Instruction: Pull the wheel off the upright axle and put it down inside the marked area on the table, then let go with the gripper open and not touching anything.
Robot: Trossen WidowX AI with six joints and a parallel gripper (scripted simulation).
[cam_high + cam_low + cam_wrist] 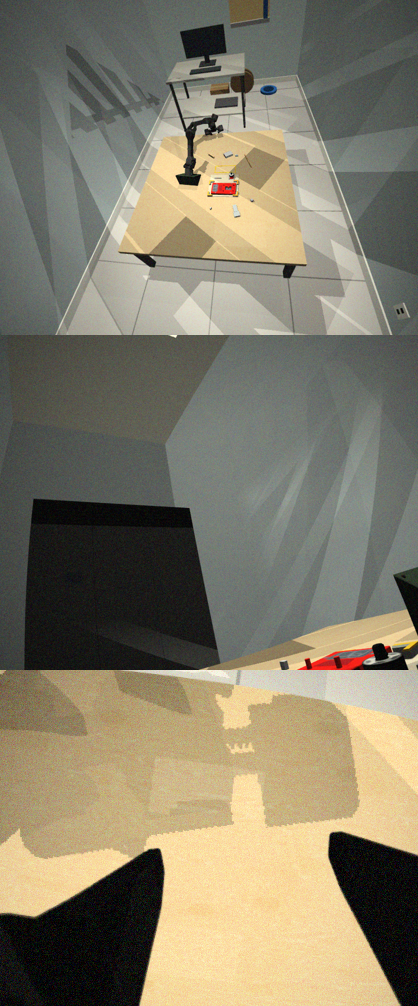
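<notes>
Right now the thin stick is 340 mm ahead of my gripper tip, 320 mm to the right of it and 60 mm below it.
</notes>
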